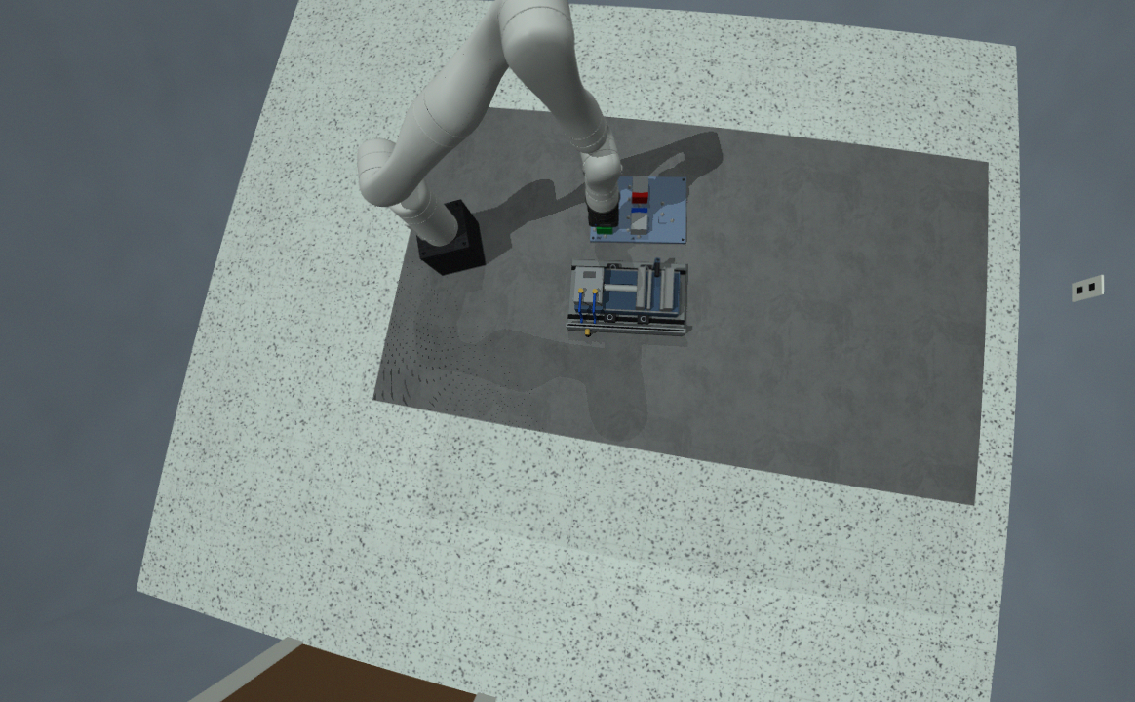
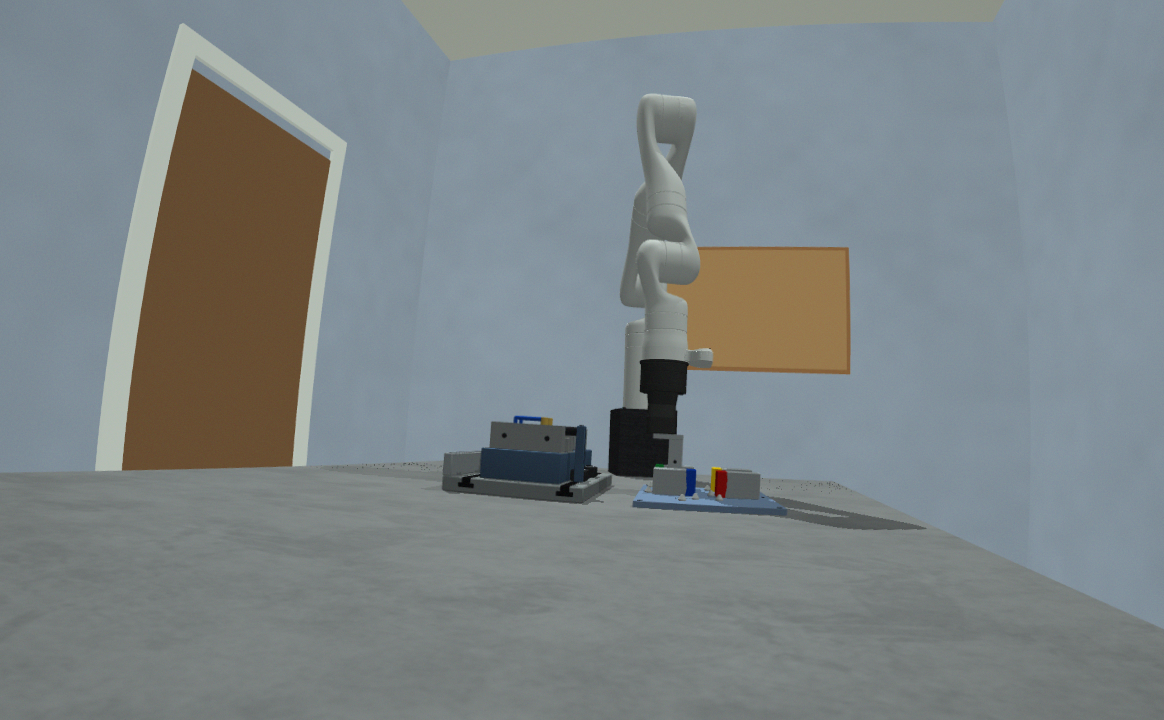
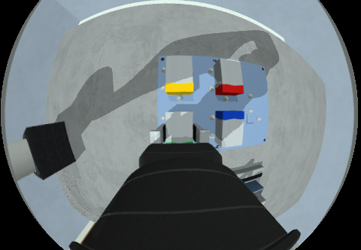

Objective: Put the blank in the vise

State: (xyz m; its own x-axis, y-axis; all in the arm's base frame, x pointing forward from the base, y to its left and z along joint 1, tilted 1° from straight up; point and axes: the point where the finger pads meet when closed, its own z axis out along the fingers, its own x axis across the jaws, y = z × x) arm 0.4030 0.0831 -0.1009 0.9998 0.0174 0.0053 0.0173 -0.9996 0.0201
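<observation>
Now: hand 150 mm to the left of the work stop rod, 140 mm short of it and 40 mm below it. Round my hand: green-ended blank (20 mm below); then blue-ended blank (90 mm ahead, 20 mm below); then yellow-ended blank (90 mm to the left, 20 mm below).
</observation>
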